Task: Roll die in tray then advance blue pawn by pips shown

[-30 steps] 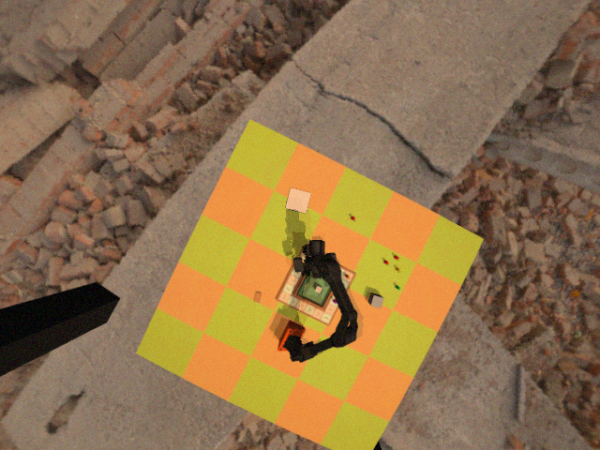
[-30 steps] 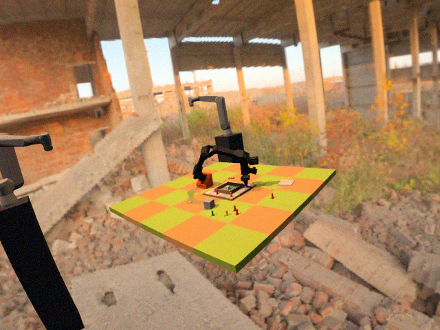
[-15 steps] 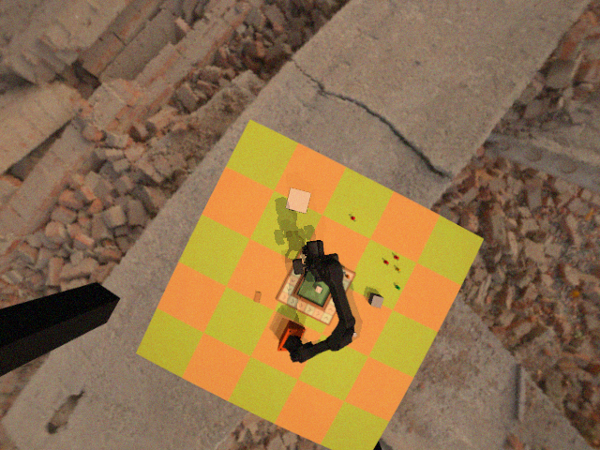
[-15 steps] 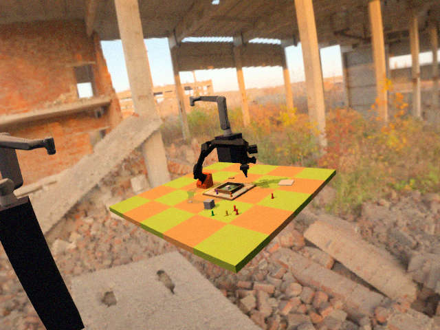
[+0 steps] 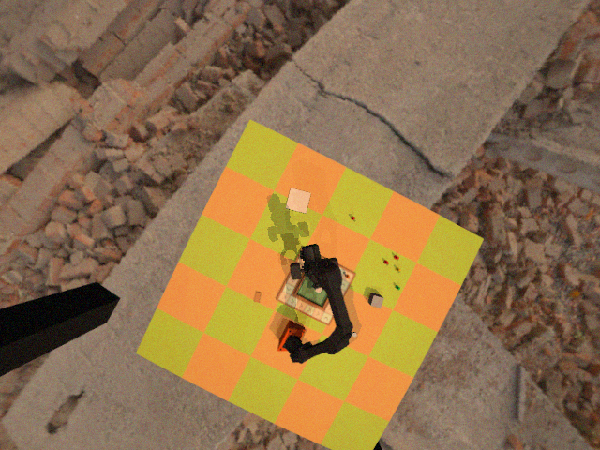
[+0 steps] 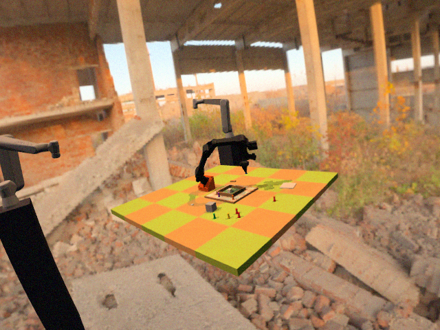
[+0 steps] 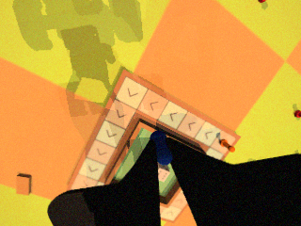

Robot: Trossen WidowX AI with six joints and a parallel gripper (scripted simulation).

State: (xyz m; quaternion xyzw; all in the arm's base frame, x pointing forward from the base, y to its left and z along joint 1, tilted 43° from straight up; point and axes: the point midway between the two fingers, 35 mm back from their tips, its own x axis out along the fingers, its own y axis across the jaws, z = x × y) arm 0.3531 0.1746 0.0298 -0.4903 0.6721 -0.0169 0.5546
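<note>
My gripper tip is now 290 mm past the small brown block, 130 mm to the right of it and 140 mm above it. The rest, counted from my gripper tip: green sunken tray (100 mm behind, 80 mm to the right, 140 mm below); die (100 mm behind, 100 mm to the right, 120 mm below); blue pawn (10 mm above).
</note>
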